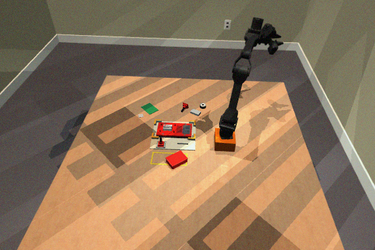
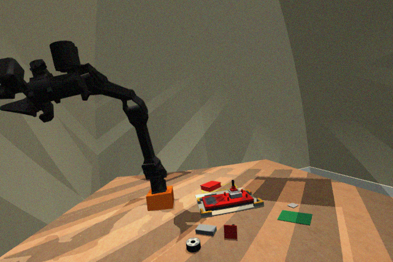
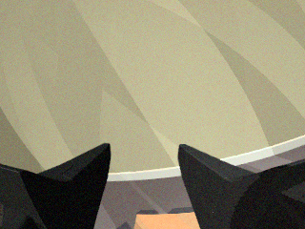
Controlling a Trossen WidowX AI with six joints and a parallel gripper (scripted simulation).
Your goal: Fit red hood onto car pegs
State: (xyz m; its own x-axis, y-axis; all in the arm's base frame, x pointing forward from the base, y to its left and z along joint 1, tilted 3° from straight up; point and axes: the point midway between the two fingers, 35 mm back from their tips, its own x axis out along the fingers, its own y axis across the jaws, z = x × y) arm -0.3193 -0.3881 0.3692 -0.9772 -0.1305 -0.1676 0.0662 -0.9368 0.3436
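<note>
The red hood is 650 mm ahead of my gripper tip, 480 mm to the left of it and 410 mm below it. Also, from my gripper tip: wheel: 450 mm ahead, 40 mm to the left, 420 mm below; grey engine block: 680 mm ahead, 260 mm to the left, 410 mm below; white jig: 660 mm ahead, 270 mm to the left, 420 mm below.
</note>
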